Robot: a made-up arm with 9 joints. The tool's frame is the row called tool. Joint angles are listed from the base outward.
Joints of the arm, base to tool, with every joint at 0 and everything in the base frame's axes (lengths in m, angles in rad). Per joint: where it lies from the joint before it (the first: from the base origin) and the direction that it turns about. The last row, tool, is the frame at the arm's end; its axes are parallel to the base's.
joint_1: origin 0 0 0.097 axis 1 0 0
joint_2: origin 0.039 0.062 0.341 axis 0 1 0
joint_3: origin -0.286 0.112 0.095 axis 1 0 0
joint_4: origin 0.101 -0.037 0.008 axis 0 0 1
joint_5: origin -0.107 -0.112 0.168 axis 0 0 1
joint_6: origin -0.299 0.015 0.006 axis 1 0 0
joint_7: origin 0.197 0.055 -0.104 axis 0 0 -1
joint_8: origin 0.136 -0.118 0.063 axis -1 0 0
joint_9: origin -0.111 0.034 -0.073 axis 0 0 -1
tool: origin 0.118 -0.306 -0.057
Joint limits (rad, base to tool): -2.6..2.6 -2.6..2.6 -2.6..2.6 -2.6..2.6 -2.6..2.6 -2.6..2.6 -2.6..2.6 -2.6..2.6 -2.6..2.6
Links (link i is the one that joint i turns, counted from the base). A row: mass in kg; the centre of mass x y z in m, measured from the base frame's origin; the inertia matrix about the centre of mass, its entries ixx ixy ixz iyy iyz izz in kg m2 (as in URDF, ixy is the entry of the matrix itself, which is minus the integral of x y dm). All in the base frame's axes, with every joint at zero. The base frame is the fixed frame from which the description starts. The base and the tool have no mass.
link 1: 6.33; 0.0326 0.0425 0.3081; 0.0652 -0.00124 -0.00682 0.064 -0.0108 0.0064
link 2: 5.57; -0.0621 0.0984 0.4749; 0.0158 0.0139 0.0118 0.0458 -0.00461 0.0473
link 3: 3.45; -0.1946 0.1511 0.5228; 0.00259 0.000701 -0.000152 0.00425 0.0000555 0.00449
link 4: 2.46; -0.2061 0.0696 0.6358; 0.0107 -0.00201 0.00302 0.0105 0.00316 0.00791
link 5: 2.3; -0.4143 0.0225 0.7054; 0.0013 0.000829 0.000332 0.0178 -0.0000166 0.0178
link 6: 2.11; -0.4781 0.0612 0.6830; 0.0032 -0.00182 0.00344 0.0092 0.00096 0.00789
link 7: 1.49; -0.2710 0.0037 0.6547; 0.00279 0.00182 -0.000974 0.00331 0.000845 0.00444
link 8: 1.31; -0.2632 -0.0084 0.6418; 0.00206 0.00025 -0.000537 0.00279 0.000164 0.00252
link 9: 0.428; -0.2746 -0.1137 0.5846; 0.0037 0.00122 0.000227 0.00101 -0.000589 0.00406
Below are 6 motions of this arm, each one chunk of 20 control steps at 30 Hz.
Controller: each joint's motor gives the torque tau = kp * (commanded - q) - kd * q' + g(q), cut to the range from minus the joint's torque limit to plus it. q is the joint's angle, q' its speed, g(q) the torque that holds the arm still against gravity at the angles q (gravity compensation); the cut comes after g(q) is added. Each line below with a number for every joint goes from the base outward.
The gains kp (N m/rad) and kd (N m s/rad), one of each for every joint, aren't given. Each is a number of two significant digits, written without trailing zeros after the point. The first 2 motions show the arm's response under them.
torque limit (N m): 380 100 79 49 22 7.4 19 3.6 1.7
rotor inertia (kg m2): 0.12 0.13 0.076 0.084 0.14 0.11 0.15 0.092 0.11
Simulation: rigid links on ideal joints. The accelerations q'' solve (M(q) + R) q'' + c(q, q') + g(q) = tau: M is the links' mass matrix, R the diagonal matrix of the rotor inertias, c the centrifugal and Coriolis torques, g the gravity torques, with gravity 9.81 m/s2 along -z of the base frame. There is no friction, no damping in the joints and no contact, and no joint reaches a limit. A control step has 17 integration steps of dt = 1/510 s. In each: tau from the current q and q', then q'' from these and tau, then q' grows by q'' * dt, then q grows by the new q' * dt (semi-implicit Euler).
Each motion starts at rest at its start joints. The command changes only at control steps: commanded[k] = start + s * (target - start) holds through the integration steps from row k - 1 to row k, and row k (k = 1, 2, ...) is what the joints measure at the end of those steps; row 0 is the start. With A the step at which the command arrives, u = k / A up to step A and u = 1 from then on. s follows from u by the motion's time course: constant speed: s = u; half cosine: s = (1 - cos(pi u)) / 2; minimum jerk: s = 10 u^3 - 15 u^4 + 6 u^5; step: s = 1 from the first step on.
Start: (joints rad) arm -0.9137 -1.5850 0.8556 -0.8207 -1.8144 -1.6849 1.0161 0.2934 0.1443
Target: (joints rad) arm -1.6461 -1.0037 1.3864 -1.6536 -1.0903 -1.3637 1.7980 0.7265 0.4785
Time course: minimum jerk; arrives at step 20
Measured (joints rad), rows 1 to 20:
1: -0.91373 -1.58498 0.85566 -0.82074 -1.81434 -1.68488 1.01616 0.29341 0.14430
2: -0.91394 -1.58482 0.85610 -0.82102 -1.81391 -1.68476 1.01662 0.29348 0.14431
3: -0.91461 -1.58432 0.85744 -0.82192 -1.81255 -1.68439 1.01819 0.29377 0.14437
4: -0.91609 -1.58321 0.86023 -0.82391 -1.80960 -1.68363 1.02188 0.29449 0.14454
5: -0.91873 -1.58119 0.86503 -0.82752 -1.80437 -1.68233 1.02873 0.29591 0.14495
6: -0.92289 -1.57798 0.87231 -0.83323 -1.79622 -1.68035 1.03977 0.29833 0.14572
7: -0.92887 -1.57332 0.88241 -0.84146 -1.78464 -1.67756 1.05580 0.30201 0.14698
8: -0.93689 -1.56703 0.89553 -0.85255 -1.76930 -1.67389 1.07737 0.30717 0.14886
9: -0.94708 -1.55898 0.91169 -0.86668 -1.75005 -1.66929 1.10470 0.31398 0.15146
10: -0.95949 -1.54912 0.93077 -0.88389 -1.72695 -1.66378 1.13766 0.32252 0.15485
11: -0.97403 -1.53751 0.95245 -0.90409 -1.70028 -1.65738 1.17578 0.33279 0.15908
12: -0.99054 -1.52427 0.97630 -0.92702 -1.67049 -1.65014 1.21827 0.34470 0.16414
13: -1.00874 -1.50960 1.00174 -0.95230 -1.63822 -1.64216 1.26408 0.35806 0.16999
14: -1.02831 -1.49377 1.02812 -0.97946 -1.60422 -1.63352 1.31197 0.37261 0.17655
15: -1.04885 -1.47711 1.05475 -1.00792 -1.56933 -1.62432 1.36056 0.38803 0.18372
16: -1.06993 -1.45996 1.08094 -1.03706 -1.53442 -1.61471 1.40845 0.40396 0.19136
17: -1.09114 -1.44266 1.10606 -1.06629 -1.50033 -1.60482 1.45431 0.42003 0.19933
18: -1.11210 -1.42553 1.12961 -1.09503 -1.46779 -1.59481 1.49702 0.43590 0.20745
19: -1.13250 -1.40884 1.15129 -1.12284 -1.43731 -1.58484 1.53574 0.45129 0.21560
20: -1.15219 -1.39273 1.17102 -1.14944 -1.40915 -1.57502 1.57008 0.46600 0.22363
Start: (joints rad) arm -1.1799 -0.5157 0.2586 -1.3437 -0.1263 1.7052 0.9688 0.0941 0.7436
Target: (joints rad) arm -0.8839 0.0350 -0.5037 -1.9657 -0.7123 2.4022 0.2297 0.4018 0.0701
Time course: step
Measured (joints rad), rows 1 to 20:
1: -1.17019 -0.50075 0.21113 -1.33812 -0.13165 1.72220 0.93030 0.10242 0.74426
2: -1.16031 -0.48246 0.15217 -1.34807 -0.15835 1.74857 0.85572 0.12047 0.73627
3: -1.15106 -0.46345 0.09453 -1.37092 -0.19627 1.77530 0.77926 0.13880 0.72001
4: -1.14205 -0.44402 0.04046 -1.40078 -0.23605 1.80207 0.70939 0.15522 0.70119
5: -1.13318 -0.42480 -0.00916 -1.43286 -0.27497 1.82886 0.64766 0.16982 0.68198
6: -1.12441 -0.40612 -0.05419 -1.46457 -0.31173 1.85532 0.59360 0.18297 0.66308
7: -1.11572 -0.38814 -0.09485 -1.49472 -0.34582 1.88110 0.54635 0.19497 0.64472
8: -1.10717 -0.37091 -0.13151 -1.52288 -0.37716 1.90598 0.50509 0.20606 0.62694
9: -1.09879 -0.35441 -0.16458 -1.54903 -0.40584 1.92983 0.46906 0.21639 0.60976
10: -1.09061 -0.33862 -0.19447 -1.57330 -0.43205 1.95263 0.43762 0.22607 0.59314
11: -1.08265 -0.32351 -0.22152 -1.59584 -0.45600 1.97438 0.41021 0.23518 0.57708
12: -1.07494 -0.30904 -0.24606 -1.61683 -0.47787 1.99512 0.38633 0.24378 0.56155
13: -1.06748 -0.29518 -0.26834 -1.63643 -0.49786 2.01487 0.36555 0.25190 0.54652
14: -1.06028 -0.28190 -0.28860 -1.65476 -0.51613 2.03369 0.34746 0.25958 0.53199
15: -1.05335 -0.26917 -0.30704 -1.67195 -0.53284 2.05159 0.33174 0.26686 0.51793
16: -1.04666 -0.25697 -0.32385 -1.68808 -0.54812 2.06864 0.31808 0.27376 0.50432
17: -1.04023 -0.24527 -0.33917 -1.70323 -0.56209 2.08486 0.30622 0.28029 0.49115
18: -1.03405 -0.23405 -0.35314 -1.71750 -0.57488 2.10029 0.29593 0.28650 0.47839
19: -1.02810 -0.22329 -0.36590 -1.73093 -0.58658 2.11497 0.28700 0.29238 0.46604
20: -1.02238 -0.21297 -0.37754 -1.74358 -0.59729 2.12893 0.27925 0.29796 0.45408
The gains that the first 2 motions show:
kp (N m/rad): 210 180 80 35 62 6 39 6.9 4.6
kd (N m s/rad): 180 150 30 23 25 4.3 10 4.4 5.2
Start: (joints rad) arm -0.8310 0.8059 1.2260 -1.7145 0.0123 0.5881 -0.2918 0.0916 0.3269
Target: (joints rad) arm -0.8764 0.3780 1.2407 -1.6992 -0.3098 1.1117 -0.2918 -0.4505 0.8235
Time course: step
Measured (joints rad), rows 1 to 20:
1: -0.83124 0.79232 1.22418 -1.71839 -0.00904 0.59888 -0.29135 0.07796 0.33429
2: -0.83272 0.77643 1.22537 -1.71909 -0.03411 0.61763 -0.29096 0.05435 0.34737
3: -0.83439 0.76085 1.22680 -1.71875 -0.05681 0.63881 -0.29072 0.02903 0.36133
4: -0.83607 0.74578 1.22811 -1.71801 -0.07745 0.66034 -0.29063 0.00412 0.37510
5: -0.83769 0.73126 1.22929 -1.71712 -0.09632 0.68139 -0.29065 -0.01977 0.38847
6: -0.83925 0.71730 1.23037 -1.71619 -0.11361 0.70167 -0.29072 -0.04250 0.40142
7: -0.84075 0.70387 1.23136 -1.71526 -0.12948 0.72108 -0.29081 -0.06408 0.41396
8: -0.84218 0.69098 1.23227 -1.71435 -0.14406 0.73961 -0.29092 -0.08452 0.42612
9: -0.84355 0.67858 1.23310 -1.71346 -0.15745 0.75728 -0.29104 -0.10390 0.43789
10: -0.84486 0.66668 1.23385 -1.71261 -0.16976 0.77413 -0.29115 -0.12225 0.44931
11: -0.84612 0.65524 1.23455 -1.71179 -0.18106 0.79018 -0.29125 -0.13963 0.46038
12: -0.84733 0.64426 1.23518 -1.71100 -0.19145 0.80547 -0.29135 -0.15610 0.47112
13: -0.84848 0.63371 1.23575 -1.71025 -0.20100 0.82004 -0.29145 -0.17170 0.48154
14: -0.84959 0.62357 1.23627 -1.70953 -0.20977 0.83393 -0.29153 -0.18647 0.49164
15: -0.85065 0.61383 1.23674 -1.70885 -0.21783 0.84715 -0.29161 -0.20046 0.50144
16: -0.85167 0.60448 1.23717 -1.70820 -0.22524 0.85975 -0.29168 -0.21371 0.51095
17: -0.85265 0.59550 1.23756 -1.70758 -0.23205 0.87175 -0.29174 -0.22626 0.52017
18: -0.85359 0.58688 1.23791 -1.70699 -0.23831 0.88317 -0.29179 -0.23814 0.52913
19: -0.85450 0.57859 1.23822 -1.70644 -0.24406 0.89406 -0.29184 -0.24940 0.53781
20: -0.85536 0.57064 1.23851 -1.70591 -0.24935 0.90443 -0.29188 -0.26006 0.54624

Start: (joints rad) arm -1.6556 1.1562 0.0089 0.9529 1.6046 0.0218 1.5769 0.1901 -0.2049
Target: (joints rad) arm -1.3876 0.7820 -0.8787 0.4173 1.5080 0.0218 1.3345 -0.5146 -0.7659
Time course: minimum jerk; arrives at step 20
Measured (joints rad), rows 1 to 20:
1: -1.65559 1.15619 0.00886 0.95289 1.60460 0.02180 1.57688 0.19008 -0.20491
2: -1.65552 1.15609 0.00853 0.95280 1.60458 0.02180 1.57672 0.18990 -0.20499
3: -1.65529 1.15576 0.00734 0.95247 1.60449 0.02178 1.57619 0.18927 -0.20526
4: -1.65476 1.15504 0.00453 0.95163 1.60427 0.02173 1.57495 0.18780 -0.20591
5: -1.65380 1.15373 -0.00082 0.94996 1.60384 0.02164 1.57267 0.18502 -0.20716
6: -1.65227 1.15166 -0.00959 0.94716 1.60311 0.02150 1.56904 0.18051 -0.20922
7: -1.65005 1.14867 -0.02255 0.94292 1.60200 0.02131 1.56382 0.17387 -0.21229
8: -1.64705 1.14464 -0.04027 0.93701 1.60044 0.02107 1.55686 0.16480 -0.21654
9: -1.64322 1.13950 -0.06309 0.92924 1.59839 0.02079 1.54813 0.15311 -0.22206
10: -1.63853 1.13324 -0.09106 0.91954 1.59582 0.02048 1.53770 0.13875 -0.22893
11: -1.63300 1.12588 -0.12396 0.90792 1.59274 0.02015 1.52574 0.12176 -0.23713
12: -1.62669 1.11753 -0.16128 0.89446 1.58917 0.01983 1.51254 0.10237 -0.24659
13: -1.61973 1.10830 -0.20228 0.87936 1.58518 0.01951 1.49842 0.08086 -0.25719
14: -1.61224 1.09838 -0.24601 0.86285 1.58084 0.01920 1.48378 0.05765 -0.26876
15: -1.60442 1.08794 -0.29139 0.84525 1.57624 0.01892 1.46904 0.03320 -0.28108
16: -1.59645 1.07720 -0.33724 0.82689 1.57149 0.01865 1.45460 0.00805 -0.29392
17: -1.58852 1.06636 -0.38242 0.80814 1.56671 0.01842 1.44085 -0.01730 -0.30704
18: -1.58080 1.05559 -0.42589 0.78935 1.56199 0.01822 1.42809 -0.04236 -0.32020
19: -1.57342 1.04505 -0.46682 0.77083 1.55745 0.01806 1.41655 -0.06671 -0.33321
20: -1.56643 1.03483 -0.50469 0.75285 1.55314 0.01796 1.40631 -0.09007 -0.34593

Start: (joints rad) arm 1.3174 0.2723 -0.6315 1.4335 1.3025 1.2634 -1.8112 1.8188 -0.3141
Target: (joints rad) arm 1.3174 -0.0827 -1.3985 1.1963 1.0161 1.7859 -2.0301 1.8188 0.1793
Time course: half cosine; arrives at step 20
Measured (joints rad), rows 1 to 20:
1: 1.31744 0.27225 -0.63172 1.43352 1.30242 1.26332 -1.81132 1.81879 -0.31406
2: 1.31760 0.27202 -0.63267 1.43351 1.30207 1.26305 -1.81185 1.81874 -0.31386
3: 1.31791 0.27146 -0.63497 1.43336 1.30123 1.26257 -1.81311 1.81863 -0.31337
4: 1.31839 0.27045 -0.63918 1.43292 1.29967 1.26197 -1.81532 1.81844 -0.31244
5: 1.31904 0.26884 -0.64582 1.43204 1.29720 1.26147 -1.81868 1.81816 -0.31095
6: 1.31984 0.26654 -0.65530 1.43060 1.29367 1.26133 -1.82330 1.81781 -0.30877
7: 1.32078 0.26344 -0.66793 1.42850 1.28898 1.26181 -1.82925 1.81739 -0.30581
8: 1.32182 0.25951 -0.68390 1.42565 1.28304 1.26322 -1.83654 1.81692 -0.30199
9: 1.32294 0.25469 -0.70327 1.42201 1.27585 1.26582 -1.84512 1.81641 -0.29726
10: 1.32408 0.24899 -0.72600 1.41756 1.26743 1.26984 -1.85491 1.81588 -0.29159
11: 1.32522 0.24243 -0.75192 1.41228 1.25784 1.27546 -1.86577 1.81534 -0.28498
12: 1.32632 0.23504 -0.78074 1.40621 1.24718 1.28282 -1.87750 1.81482 -0.27745
13: 1.32734 0.22690 -0.81208 1.39938 1.23560 1.29198 -1.88989 1.81433 -0.26907
14: 1.32822 0.21810 -0.84547 1.39188 1.22327 1.30295 -1.90268 1.81387 -0.25991
15: 1.32894 0.20873 -0.88038 1.38380 1.21040 1.31566 -1.91558 1.81347 -0.25007
16: 1.32945 0.19894 -0.91620 1.37524 1.19720 1.33000 -1.92831 1.81313 -0.23967
17: 1.32972 0.18885 -0.95231 1.36635 1.18391 1.34580 -1.94056 1.81287 -0.22885
18: 1.32972 0.17862 -0.98803 1.35727 1.17079 1.36282 -1.95205 1.81269 -0.21776
19: 1.32942 0.16841 -1.02271 1.34818 1.15809 1.38082 -1.96249 1.81259 -0.20657
20: 1.32880 0.15838 -1.05568 1.33925 1.14607 1.39949 -1.97165 1.81260 -0.19544

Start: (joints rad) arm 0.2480 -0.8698 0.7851 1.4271 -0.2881 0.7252 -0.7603 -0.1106 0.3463
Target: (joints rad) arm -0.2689 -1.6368 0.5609 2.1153 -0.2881 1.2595 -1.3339 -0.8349 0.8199
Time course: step
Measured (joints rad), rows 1 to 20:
1: 0.23504 -0.89782 0.77164 1.44314 -0.29646 0.73299 -0.79678 -0.12684 0.35656
2: 0.21617 -0.92693 0.75566 1.47127 -0.29912 0.74797 -0.85802 -0.15682 0.37105
3: 0.19748 -0.95485 0.73934 1.50272 -0.29881 0.76789 -0.91868 -0.18953 0.38423
4: 0.17942 -0.98165 0.72379 1.53408 -0.29750 0.79006 -0.97345 -0.22209 0.39634
5: 0.16204 -1.00739 0.70937 1.56429 -0.29595 0.81266 -1.02159 -0.25363 0.40787
6: 0.14534 -1.03212 0.69617 1.59305 -0.29444 0.83477 -1.06349 -0.28387 0.41905
7: 0.12928 -1.05588 0.68412 1.62034 -0.29304 0.85600 -1.09983 -0.31271 0.43000
8: 0.11385 -1.07871 0.67316 1.64620 -0.29177 0.87618 -1.13129 -0.34016 0.44073
9: 0.09901 -1.10065 0.66319 1.67071 -0.29065 0.89530 -1.15851 -0.36623 0.45125
10: 0.08476 -1.12172 0.65412 1.69393 -0.28966 0.91337 -1.18205 -0.39097 0.46156
11: 0.07105 -1.14197 0.64586 1.71593 -0.28880 0.93046 -1.20241 -0.41444 0.47165
12: 0.05787 -1.16142 0.63834 1.73679 -0.28804 0.94662 -1.22001 -0.43669 0.48152
13: 0.04520 -1.18011 0.63149 1.75656 -0.28740 0.96191 -1.23524 -0.45778 0.49116
14: 0.03303 -1.19806 0.62524 1.77530 -0.28685 0.97640 -1.24841 -0.47776 0.50056
15: 0.02132 -1.21530 0.61955 1.79306 -0.28638 0.99012 -1.25981 -0.49669 0.50974
16: 0.01006 -1.23186 0.61435 1.80989 -0.28599 1.00313 -1.26967 -0.51463 0.51869
17: -0.00076 -1.24778 0.60960 1.82585 -0.28566 1.01547 -1.27820 -0.53162 0.52740
18: -0.01117 -1.26306 0.60527 1.84097 -0.28540 1.02719 -1.28559 -0.54771 0.53588
19: -0.02117 -1.27775 0.60132 1.85530 -0.28519 1.03831 -1.29198 -0.56295 0.54414
20: -0.03079 -1.29186 0.59771 1.86889 -0.28502 1.04888 -1.29752 -0.57738 0.55217

